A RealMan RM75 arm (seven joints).
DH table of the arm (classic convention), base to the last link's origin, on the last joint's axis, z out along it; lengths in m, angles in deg. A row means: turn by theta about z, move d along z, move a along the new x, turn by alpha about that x. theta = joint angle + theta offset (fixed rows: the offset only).
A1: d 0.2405  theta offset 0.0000  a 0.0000  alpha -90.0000
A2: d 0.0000  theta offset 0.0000  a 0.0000  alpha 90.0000
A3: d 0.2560  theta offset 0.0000  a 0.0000  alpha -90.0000
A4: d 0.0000  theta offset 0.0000  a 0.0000  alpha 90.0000
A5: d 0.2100  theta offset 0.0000  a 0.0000  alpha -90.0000
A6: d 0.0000  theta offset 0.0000  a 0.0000  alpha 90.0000
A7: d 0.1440  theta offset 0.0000  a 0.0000  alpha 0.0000
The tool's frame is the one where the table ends.
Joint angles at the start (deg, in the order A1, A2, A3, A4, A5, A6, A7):
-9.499, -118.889, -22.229, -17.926, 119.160, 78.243, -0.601
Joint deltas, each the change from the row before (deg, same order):
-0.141, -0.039, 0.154, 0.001, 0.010, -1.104, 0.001
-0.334, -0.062, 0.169, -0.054, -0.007, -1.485, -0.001
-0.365, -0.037, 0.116, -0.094, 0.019, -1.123, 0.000
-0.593, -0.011, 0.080, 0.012, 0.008, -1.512, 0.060
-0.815, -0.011, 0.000, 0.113, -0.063, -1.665, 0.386
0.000, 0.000, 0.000, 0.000, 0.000, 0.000, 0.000
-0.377, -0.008, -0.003, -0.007, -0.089, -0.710, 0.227
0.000, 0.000, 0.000, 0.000, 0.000, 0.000, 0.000
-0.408, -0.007, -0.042, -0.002, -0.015, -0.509, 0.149
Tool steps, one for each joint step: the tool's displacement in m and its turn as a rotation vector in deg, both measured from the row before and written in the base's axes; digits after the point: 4 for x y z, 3 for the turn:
-0.0011, 0.0006, -0.0026, -0.878, 0.266, 0.555
-0.0007, 0.0017, -0.0035, -1.135, 0.293, 0.616
0.0001, 0.0019, -0.0027, -0.861, 0.194, 0.323
-0.0003, 0.0032, -0.0028, -1.064, 0.484, 0.413
-0.0003, 0.0045, -0.0026, -0.992, 0.917, 0.342
0.0000, 0.0000, 0.0000, 0.000, 0.000, 0.000
0.0002, 0.0022, -0.0011, -0.371, 0.382, 0.127
0.0000, 0.0000, 0.0000, 0.000, 0.000, 0.000
0.0007, 0.0024, -0.0008, -0.266, 0.269, -0.059

